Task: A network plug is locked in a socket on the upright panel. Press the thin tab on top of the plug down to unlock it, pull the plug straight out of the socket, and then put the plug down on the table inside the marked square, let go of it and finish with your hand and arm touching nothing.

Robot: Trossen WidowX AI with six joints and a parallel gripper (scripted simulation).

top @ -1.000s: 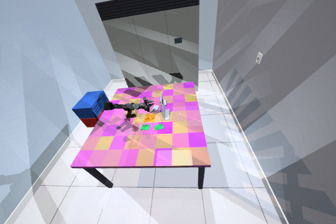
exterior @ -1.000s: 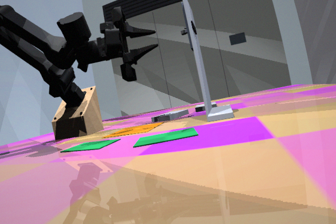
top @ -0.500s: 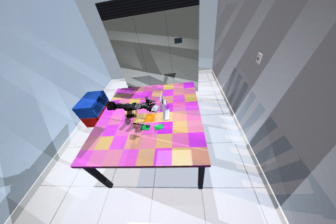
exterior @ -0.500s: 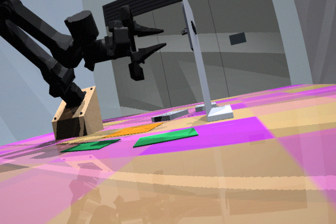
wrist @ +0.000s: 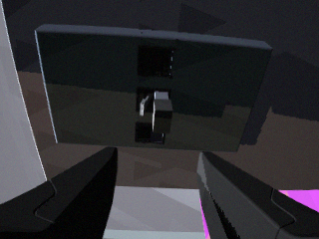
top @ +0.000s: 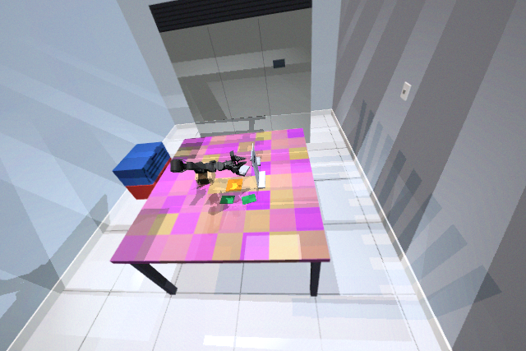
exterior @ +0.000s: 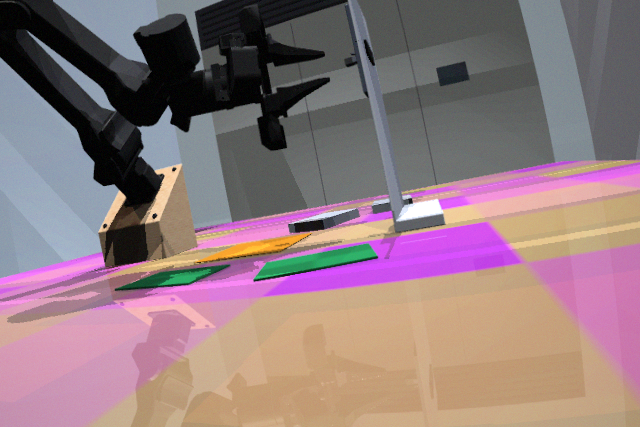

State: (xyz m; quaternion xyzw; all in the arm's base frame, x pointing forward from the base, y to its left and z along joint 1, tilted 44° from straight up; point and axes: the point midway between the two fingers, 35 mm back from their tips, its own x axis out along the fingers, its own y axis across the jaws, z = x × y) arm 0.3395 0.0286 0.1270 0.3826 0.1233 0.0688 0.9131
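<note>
Right now the pale grey network plug is 4 cm ahead of my gripper tip. From my gripper tip the other things lie so: orange flat square 22 cm below, 13 cm behind, 3 cm to the right; grey upright panel 8 cm below, 6 cm ahead.
</note>
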